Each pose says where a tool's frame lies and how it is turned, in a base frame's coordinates. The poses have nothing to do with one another.
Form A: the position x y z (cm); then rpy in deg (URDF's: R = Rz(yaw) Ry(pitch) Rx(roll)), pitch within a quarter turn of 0, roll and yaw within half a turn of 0.
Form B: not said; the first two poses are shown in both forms.
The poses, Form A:
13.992 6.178 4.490 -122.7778 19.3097 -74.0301
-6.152 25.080 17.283 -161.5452 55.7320 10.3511
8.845 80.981 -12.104 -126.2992 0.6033 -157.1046
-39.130 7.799 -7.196 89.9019 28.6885 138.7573
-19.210 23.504 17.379 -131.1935 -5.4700 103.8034
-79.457 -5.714 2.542 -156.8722 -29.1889 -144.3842
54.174 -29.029 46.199 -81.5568 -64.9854 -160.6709
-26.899 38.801 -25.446 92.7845 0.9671 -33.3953
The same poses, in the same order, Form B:
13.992 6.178 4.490 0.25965 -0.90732 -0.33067 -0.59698 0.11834 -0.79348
-6.152 25.080 17.283 0.55390 0.10117 -0.82641 -0.08691 -0.98014 -0.17824
8.845 80.981 -12.104 -0.92117 -0.38903 -0.01053 -0.22250 0.54866 -0.80589
-39.130 7.799 -7.196 -0.65962 0.57832 -0.48005 -0.36209 0.31518 0.87724
-19.210 23.504 17.379 -0.23750 0.96670 0.09532 0.62247 0.22680 -0.74906
-79.457 -5.714 2.542 -0.70971 -0.50840 0.48769 -0.69127 0.63605 -0.34291
54.174 -29.029 46.199 -0.39901 -0.13996 0.90620 -0.79725 -0.43525 -0.41827
-26.899 38.801 -25.446 0.83477 -0.55033 -0.01688 -0.01266 -0.04984 0.99868

